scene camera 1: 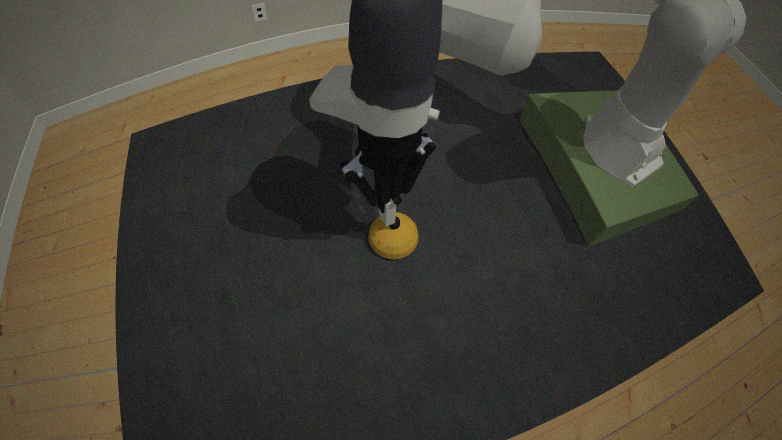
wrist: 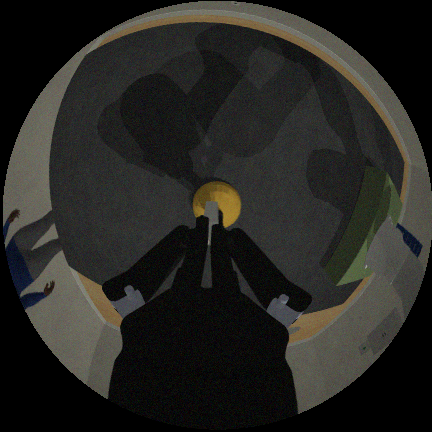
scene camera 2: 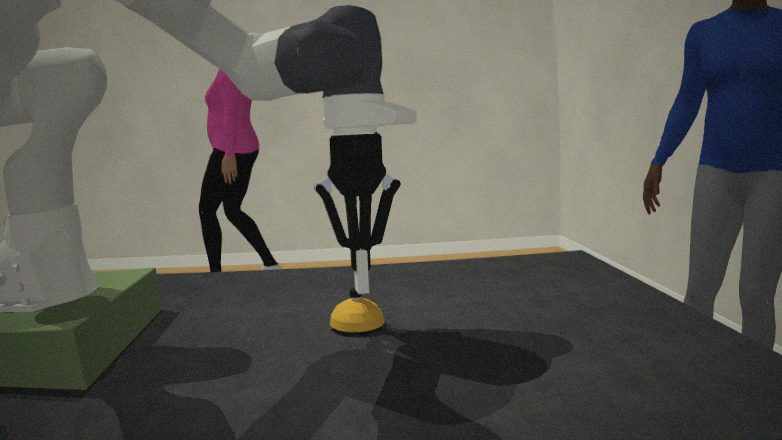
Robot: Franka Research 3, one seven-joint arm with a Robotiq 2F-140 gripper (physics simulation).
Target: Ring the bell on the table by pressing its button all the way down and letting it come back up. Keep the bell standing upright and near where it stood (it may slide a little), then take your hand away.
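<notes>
The bell, a yellow dome (scene camera 1: 392, 240) (scene camera 2: 357, 317) (wrist: 227, 200), stands upright on the dark mat. Its black button (scene camera 1: 395, 223) (scene camera 2: 354, 293) sits at the top on a short light stem, which shows in scene camera 2. My gripper (scene camera 1: 388, 213) (scene camera 2: 362, 271) (wrist: 210, 210) is shut, with nothing between its fingers, and points down over the bell. The pale fingertip's lower end is level with the button and partly covers it in both scene views. It lies slightly to the button's right in scene camera 2 and to its left in scene camera 1. Whether they touch I cannot tell.
The arm's base stands on a green block (scene camera 1: 617, 210) (scene camera 2: 123, 311) (wrist: 352, 225) at one side of the dark mat (scene camera 1: 328, 339) (scene camera 2: 601, 306). A person in pink (scene camera 2: 232, 123) stands behind the mat, and a person in blue (scene camera 2: 738, 98) stands at the right in scene camera 2.
</notes>
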